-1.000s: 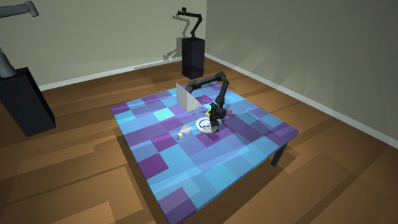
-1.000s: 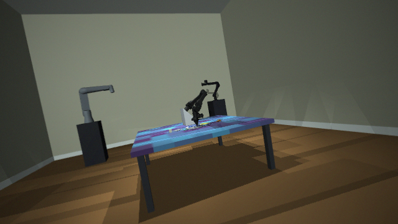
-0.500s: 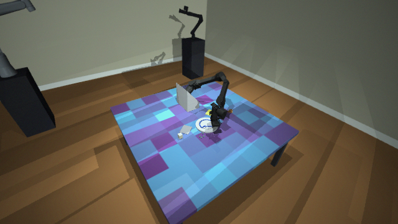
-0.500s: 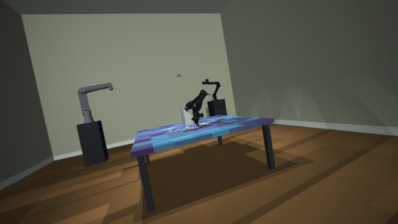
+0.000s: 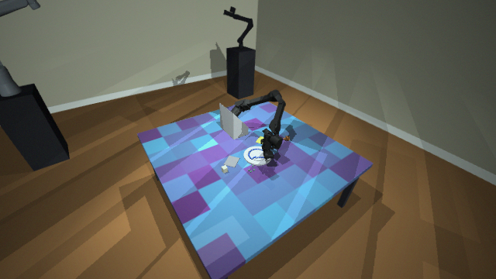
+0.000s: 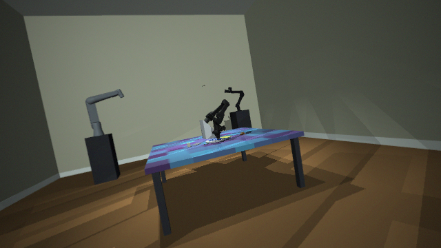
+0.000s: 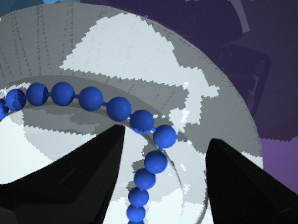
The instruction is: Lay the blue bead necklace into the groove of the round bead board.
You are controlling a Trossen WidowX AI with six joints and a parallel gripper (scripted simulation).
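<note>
Now: the round white bead board 60 mm behind my gripper tip, 20 mm to the right of it and 10 mm below it. Round my gripper tip: cream cube 80 mm behind, 290 mm to the right; yellow patch 160 mm behind, 140 mm to the left, 20 mm below; flat grey square 130 mm behind, 200 mm to the right, 20 mm below.
</note>
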